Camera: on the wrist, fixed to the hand. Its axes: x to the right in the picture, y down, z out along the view.
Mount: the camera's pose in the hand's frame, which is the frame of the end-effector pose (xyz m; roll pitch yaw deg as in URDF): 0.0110 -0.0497 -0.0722 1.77 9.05 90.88
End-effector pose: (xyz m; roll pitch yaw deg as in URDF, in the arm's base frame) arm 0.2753 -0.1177 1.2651 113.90 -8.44 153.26
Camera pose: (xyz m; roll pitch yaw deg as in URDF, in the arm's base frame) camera 0.2247 -0.1887 1.2507 -145.91 -72.52 31.79
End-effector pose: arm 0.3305 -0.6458 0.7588 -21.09 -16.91 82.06
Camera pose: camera 0.4056 -0.6311 0.7147 -17.28 29.00 163.41
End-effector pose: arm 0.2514 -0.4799 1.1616 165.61 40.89 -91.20
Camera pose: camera 0.3165 -0.5273 1.1979 138.49 -18.10 -166.02
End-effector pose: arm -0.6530 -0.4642 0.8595 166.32 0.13 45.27
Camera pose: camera -0.6916 -0.4103 0.9179 -178.15 -22.73 -45.62
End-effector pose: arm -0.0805 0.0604 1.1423 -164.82 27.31 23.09
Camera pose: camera -0.0480 0.1058 1.2107 154.12 5.04 -70.50
